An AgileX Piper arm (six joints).
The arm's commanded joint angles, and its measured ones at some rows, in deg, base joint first. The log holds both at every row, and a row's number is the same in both.
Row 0, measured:
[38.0, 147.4, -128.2, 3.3, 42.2, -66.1]
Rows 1 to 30, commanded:
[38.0, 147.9, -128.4, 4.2, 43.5, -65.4]
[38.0, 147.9, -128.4, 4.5, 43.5, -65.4]
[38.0, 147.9, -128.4, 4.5, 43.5, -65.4]
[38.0, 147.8, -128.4, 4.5, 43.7, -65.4]
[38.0, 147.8, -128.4, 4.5, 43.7, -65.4]
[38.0, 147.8, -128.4, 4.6, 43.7, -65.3]
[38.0, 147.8, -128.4, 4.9, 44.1, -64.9]
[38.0, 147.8, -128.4, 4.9, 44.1, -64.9]
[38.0, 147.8, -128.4, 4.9, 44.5, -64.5]
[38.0, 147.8, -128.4, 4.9, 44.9, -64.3]
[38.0, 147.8, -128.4, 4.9, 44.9, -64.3]
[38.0, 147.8, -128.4, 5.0, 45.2, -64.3]
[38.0, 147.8, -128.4, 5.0, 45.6, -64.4]
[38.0, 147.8, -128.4, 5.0, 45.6, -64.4]
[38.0, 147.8, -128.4, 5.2, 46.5, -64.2]
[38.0, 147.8, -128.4, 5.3, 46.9, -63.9]
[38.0, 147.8, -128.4, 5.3, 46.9, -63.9]
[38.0, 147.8, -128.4, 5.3, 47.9, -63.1]
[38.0, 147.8, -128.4, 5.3, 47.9, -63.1]
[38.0, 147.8, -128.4, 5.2, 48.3, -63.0]
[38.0, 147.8, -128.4, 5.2, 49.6, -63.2]
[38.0, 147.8, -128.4, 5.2, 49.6, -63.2]
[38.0, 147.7, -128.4, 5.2, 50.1, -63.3]
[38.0, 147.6, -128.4, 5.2, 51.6, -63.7]
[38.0, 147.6, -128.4, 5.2, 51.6, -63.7]
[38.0, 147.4, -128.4, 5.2, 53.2, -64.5]
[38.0, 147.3, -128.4, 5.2, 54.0, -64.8]
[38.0, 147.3, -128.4, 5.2, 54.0, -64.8]
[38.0, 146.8, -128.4, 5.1, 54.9, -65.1]
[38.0, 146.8, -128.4, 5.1, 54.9, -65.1]
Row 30, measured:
[38.3, 146.1, -129.3, 4.9, 47.7, -65.1]
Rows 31 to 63, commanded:
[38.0, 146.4, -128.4, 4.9, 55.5, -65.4]
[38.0, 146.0, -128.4, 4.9, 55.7, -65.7]
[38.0, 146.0, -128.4, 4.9, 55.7, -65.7]
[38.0, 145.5, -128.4, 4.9, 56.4, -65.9]
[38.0, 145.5, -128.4, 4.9, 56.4, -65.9]
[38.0, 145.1, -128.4, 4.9, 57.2, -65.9]
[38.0, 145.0, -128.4, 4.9, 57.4, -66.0]
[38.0, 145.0, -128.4, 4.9, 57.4, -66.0]
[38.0, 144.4, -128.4, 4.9, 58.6, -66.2]
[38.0, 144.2, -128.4, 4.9, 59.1, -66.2]
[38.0, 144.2, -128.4, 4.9, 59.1, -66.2]
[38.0, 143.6, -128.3, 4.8, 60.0, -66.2]
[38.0, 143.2, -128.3, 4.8, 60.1, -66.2]
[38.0, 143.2, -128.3, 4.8, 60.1, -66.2]
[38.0, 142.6, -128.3, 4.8, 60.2, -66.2]
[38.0, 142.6, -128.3, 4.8, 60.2, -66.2]
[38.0, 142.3, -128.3, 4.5, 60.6, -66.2]
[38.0, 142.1, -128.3, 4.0, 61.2, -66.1]
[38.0, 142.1, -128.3, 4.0, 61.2, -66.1]
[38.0, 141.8, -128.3, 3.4, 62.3, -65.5]
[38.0, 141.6, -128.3, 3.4, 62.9, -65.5]
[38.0, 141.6, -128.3, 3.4, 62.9, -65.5]
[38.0, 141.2, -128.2, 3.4, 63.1, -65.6]
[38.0, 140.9, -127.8, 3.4, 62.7, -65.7]
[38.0, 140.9, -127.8, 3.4, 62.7, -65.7]
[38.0, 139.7, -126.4, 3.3, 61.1, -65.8]
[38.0, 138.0, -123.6, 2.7, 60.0, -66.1]
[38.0, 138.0, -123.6, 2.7, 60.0, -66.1]
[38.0, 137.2, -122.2, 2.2, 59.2, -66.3]
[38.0, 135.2, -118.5, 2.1, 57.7, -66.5]
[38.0, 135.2, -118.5, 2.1, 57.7, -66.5]
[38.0, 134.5, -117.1, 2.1, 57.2, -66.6]
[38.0, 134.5, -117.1, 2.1, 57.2, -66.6]
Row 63, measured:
[38.2, 137.3, -120.9, 2.5, 58.5, -66.2]
